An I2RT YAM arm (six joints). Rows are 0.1 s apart.
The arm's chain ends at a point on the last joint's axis. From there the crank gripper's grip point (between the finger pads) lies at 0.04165 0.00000 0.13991 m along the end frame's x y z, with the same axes.
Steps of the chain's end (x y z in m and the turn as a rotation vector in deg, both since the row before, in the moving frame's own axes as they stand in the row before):
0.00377, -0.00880, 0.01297, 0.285, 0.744, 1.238
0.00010, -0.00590, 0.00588, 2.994, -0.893, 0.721
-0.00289, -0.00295, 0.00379, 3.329, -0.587, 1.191
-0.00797, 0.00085, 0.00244, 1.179, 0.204, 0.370
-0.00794, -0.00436, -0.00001, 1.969, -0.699, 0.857
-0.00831, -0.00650, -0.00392, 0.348, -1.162, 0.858
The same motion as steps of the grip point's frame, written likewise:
0.00558, -0.00858, 0.01242, 0.285, 0.744, 1.238
-0.00204, -0.01271, 0.00633, 2.994, -0.893, 0.721
-0.00425, -0.01024, 0.00400, 3.329, -0.587, 1.191
-0.00746, -0.00176, 0.00226, 1.179, 0.204, 0.370
-0.00962, -0.00857, 0.00042, 1.969, -0.699, 0.857
-0.01115, -0.00675, -0.00310, 0.348, -1.162, 0.858

